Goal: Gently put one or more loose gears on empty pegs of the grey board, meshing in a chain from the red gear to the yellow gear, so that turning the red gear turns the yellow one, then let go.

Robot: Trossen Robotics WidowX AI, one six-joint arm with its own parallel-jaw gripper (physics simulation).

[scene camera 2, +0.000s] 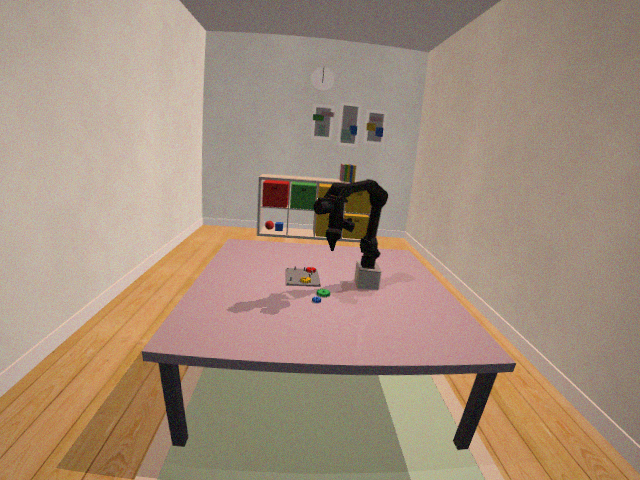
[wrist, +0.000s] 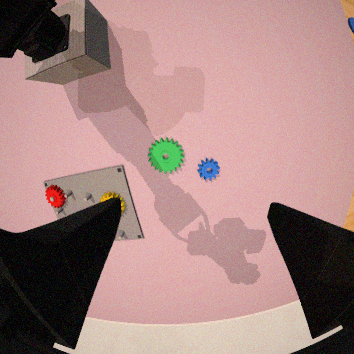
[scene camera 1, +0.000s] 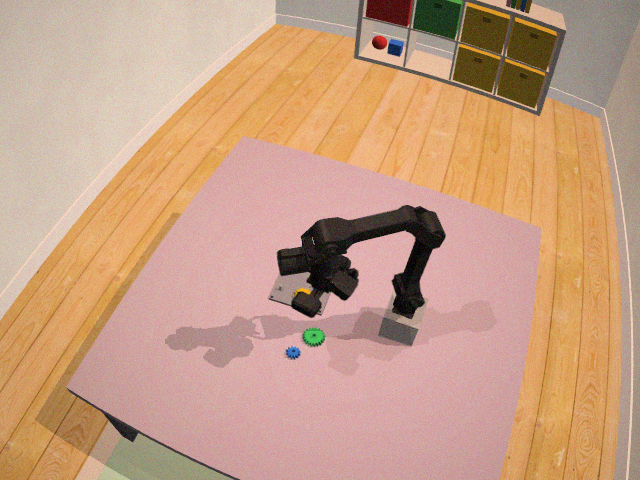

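Where they show: gripper, fingertip midpoint: (scene camera 2: 333, 247) (wrist: 198, 208) (scene camera 1: 320, 303); arm's base, origin of the base link: (scene camera 2: 367, 265) (wrist: 50, 37) (scene camera 1: 405, 306).
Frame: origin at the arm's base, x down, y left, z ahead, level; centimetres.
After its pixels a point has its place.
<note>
The grey board (scene camera 1: 281, 295) {z 37.0, x 9.8, y 4.9 cm} (scene camera 2: 294, 284) {z 36.1, x 10.0, y 6.9 cm} (wrist: 131, 210) {z 32.8, x 9.8, y 6.3 cm} lies on the table, partly hidden by the arm in scene camera 1 and by a finger in the wrist view. The red gear (scene camera 2: 310, 269) {z 28.7, x 8.2, y -10.0 cm} (wrist: 55, 196) {z 28.1, x 8.2, y -10.6 cm} and the yellow gear (scene camera 1: 301, 292) (scene camera 2: 305, 280) {z 30.9, x 8.5, y 4.6 cm} (wrist: 111, 199) sit on it, apart, with bare pegs around them. The large green gear (scene camera 1: 313, 336) {z 22.3, x 10.3, y 14.1 cm} (scene camera 2: 323, 292) {z 22.1, x 8.7, y 16.3 cm} (wrist: 166, 155) {z 21.9, x 8.8, y 15.0 cm} lies flat on the table beside the board. The smaller blue gear (scene camera 1: 293, 352) {z 24.8, x 8.9, y 22.8 cm} (scene camera 2: 316, 299) {z 25.4, x 9.0, y 23.2 cm} (wrist: 208, 169) {z 25.5, x 9.9, y 22.3 cm} lies flat near it. My gripper (wrist: 198, 208) {z 19.9, x -13.8, y 18.0 cm} is open and empty, high above the table.
The arm's grey base block (scene camera 1: 398, 328) {z -0.4, x 3.4, y 5.7 cm} (scene camera 2: 367, 279) {z 0.3, x 5.1, y 5.7 cm} (wrist: 97, 45) {z 1.9, x 5.0, y 5.8 cm} stands on the pink table (scene camera 1: 413, 403) {z -13.2, x 10.6, y 24.1 cm} (scene camera 2: 330, 335) {z 20.0, x 10.6, y 48.8 cm} (wrist: 280, 100) {z 12.6, x 10.6, y 37.3 cm}, to the right of the board in the scene views. Arm shadows cross the table near the gears. A shelf unit (scene camera 1: 357, 41) (scene camera 2: 258, 206) stands beyond the table.
</note>
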